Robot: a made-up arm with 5 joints. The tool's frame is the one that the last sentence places. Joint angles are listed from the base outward.
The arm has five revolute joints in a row. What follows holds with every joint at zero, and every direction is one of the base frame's. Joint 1 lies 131.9 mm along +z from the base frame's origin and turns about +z. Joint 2 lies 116.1 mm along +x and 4.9 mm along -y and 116.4 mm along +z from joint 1 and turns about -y. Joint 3 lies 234.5 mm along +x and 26.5 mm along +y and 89.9 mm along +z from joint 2 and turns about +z. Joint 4 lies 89.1 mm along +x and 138.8 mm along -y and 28.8 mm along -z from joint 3 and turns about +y. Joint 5 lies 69.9 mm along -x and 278.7 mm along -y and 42.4 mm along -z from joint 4 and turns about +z. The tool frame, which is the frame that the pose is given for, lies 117.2 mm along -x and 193.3 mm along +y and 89.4 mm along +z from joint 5; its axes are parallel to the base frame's.
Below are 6 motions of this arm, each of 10 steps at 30 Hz.
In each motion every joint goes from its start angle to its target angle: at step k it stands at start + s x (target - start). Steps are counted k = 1, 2, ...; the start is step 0. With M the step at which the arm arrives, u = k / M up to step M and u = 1 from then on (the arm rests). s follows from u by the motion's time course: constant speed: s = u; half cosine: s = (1 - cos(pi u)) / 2; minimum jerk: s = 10 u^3 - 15 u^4 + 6 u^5.
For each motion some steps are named. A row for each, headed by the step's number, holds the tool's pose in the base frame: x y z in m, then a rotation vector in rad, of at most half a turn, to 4 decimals.
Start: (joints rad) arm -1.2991 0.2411 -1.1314 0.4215 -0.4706
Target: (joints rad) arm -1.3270 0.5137 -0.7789 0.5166 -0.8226
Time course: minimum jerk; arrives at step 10
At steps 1, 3, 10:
1: -0.0431 -0.1720 0.4012 0.5498 -0.0028 -2.8064
3: -0.0605 -0.1834 0.4020 0.5539 -0.0237 -2.8014
10: -0.1381 -0.2520 0.4235 0.5215 -0.1304 -2.7898

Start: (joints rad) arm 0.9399 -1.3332 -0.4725 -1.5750 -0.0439
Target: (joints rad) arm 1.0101 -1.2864 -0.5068 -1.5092 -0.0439
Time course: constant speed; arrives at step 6
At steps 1, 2, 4, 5, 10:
1: 0.1817 -0.0757 0.0550 -0.3152 -0.4456 0.8256
2: 0.1822 -0.0718 0.0575 -0.3188 -0.4472 0.8315
4: 0.1831 -0.0639 0.0623 -0.3260 -0.4505 0.8430
5: 0.1833 -0.0600 0.0647 -0.3295 -0.4522 0.8486
10: 0.1835 -0.0561 0.0671 -0.3330 -0.4540 0.8541

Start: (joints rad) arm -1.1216 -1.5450 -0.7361 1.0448 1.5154
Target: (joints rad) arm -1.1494 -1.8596 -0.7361 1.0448 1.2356
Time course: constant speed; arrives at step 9
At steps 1, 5, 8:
1: -0.1334 -0.5489 0.3636 2.2474 0.8752 -0.7944
5: -0.1109 -0.5560 0.3031 2.3103 1.1204 -0.8833
8: -0.0981 -0.5534 0.2547 2.3463 1.3160 -0.9344

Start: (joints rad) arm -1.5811 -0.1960 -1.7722 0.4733 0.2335
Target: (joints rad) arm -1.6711 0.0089 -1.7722 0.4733 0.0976
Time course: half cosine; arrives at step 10
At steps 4, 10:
4: 0.1495 -0.1553 0.4494 -0.7022 -0.0336 2.9762
10: 0.1259 -0.1449 0.4450 -0.6801 0.1504 2.8617

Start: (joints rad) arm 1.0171 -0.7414 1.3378 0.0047 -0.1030
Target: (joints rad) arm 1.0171 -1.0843 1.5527 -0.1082 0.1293
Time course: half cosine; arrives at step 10
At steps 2, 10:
2: 0.3499 0.3677 0.0259 0.1318 0.9526 2.1534
10: 0.3092 0.2938 -0.1302 0.5869 1.3064 2.2985

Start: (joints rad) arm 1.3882 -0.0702 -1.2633 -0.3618 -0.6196
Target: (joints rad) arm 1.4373 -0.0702 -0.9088 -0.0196 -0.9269
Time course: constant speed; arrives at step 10
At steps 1, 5, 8, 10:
1: 0.1034 0.1699 0.3344 0.0610 -0.3078 -0.4703
5: 0.1568 0.1896 0.3455 0.0300 -0.1683 -0.4396
8: 0.1954 0.2117 0.3481 -0.0164 -0.0748 -0.4149
10: 0.2195 0.2299 0.3470 -0.0574 -0.0194 -0.3977

